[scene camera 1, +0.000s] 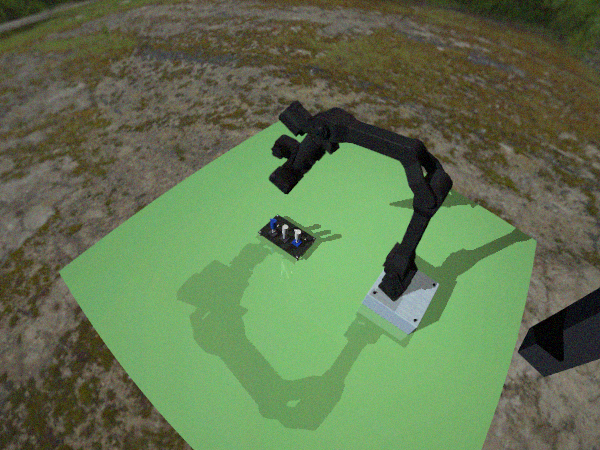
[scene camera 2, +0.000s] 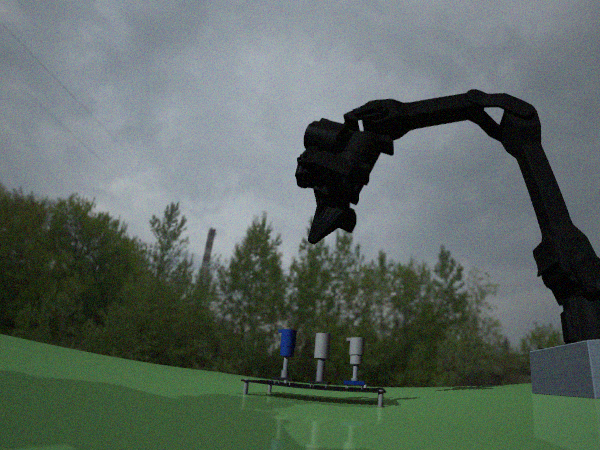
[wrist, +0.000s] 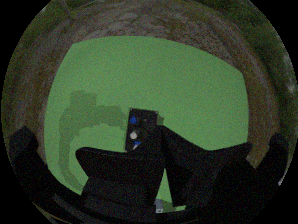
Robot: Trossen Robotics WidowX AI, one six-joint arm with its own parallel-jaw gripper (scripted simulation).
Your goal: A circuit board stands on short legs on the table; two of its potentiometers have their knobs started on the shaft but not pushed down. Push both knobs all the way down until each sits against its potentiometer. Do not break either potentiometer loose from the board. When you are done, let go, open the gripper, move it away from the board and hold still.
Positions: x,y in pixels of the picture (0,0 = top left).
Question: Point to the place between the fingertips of the gripper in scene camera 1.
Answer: At 287,179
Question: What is the gripper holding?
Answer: Nothing.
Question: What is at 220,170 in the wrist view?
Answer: The gripper.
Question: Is the gripper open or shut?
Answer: Shut.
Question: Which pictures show the gripper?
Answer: Scene camera 1, scene camera 2 and the wrist view: all of them.
